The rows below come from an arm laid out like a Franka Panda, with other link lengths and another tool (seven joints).
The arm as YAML. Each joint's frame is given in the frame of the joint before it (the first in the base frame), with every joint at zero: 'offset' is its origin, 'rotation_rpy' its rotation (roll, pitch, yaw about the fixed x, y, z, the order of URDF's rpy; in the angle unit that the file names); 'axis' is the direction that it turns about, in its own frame. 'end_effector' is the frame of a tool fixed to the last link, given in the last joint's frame.
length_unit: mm
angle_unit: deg
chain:
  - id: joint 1
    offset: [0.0, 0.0, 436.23]
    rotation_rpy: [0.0, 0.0, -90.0]
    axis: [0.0, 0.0, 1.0]
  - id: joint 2
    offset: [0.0, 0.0, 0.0]
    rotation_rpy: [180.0, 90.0, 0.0]
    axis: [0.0, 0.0, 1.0]
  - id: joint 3
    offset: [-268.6, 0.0, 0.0]
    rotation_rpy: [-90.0, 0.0, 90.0]
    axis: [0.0, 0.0, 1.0]
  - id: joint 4
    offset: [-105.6, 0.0, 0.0]
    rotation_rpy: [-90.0, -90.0, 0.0]
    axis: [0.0, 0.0, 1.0]
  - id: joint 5
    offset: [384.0, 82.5, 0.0]
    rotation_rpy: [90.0, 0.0, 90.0]
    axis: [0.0, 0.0, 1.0]
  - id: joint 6
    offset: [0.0, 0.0, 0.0]
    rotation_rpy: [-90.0, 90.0, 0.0]
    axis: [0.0, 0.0, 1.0]
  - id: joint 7
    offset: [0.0, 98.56, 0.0]
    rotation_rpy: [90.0, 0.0, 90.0]
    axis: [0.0, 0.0, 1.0]
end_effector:
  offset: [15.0, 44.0, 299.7]
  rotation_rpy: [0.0, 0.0, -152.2]
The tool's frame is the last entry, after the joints.
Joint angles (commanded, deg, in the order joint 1, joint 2, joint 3, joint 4, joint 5, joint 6, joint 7), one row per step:
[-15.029, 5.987, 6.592, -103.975, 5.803, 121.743, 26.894]
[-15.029, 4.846, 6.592, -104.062, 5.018, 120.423, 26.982]
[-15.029, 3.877, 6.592, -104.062, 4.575, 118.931, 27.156]
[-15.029, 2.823, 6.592, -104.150, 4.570, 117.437, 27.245]
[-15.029, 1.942, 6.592, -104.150, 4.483, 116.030, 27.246]
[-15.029, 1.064, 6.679, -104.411, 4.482, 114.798, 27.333]
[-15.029, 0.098, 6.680, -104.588, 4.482, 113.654, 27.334]
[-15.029, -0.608, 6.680, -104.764, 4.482, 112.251, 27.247]
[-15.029, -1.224, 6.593, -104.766, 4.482, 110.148, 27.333]
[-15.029, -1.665, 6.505, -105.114, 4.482, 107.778, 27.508]
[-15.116, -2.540, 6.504, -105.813, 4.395, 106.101, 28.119]
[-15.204, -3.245, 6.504, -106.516, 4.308, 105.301, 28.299]
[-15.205, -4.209, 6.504, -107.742, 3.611, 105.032, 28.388]
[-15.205, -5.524, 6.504, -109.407, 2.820, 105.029, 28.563]
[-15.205, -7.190, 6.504, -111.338, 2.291, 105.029, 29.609]
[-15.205, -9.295, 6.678, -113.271, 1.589, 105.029, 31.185]
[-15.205, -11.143, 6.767, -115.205, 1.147, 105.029, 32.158]
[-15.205, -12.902, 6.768, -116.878, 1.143, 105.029, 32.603]
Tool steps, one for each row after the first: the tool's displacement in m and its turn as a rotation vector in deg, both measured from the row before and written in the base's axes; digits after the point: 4 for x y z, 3 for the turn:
[-0.0057, -0.0017, 0.0093, -0.763, 0.388, 0.308]
[-0.0063, -0.0003, 0.0075, -0.374, 0.597, 0.101]
[-0.0067, 0.0014, 0.0074, 0.006, 0.541, 0.039]
[-0.0060, 0.0009, 0.0065, -0.074, 0.544, 0.137]
[-0.0065, 0.0023, 0.0044, 0.032, 0.625, 0.099]
[-0.0058, 0.0011, 0.0064, -0.036, 0.367, 0.088]
[-0.0073, 0.0014, 0.0029, 0.059, 0.868, 0.191]
[-0.0102, 0.0011, 0.0019, 0.199, 1.480, -0.016]
[-0.0137, 0.0017, -0.0034, 0.349, 2.259, -0.089]
[-0.0123, 0.0009, -0.0002, 0.116, 1.545, -0.560]
[-0.0078, 0.0000, -0.0003, -0.019, 0.825, -0.197]
[-0.0078, -0.0022, -0.0009, -0.689, 0.655, 0.079]
[-0.0088, -0.0026, -0.0007, -0.846, 0.505, -0.003]
[-0.0106, -0.0010, 0.0003, -0.628, 0.409, -0.941]
[-0.0106, -0.0002, 0.0044, -0.928, 0.013, -1.264]
[-0.0104, 0.0000, 0.0014, -0.619, 0.199, -0.818]
[-0.0086, 0.0009, 0.0022, -0.209, -0.046, -0.484]

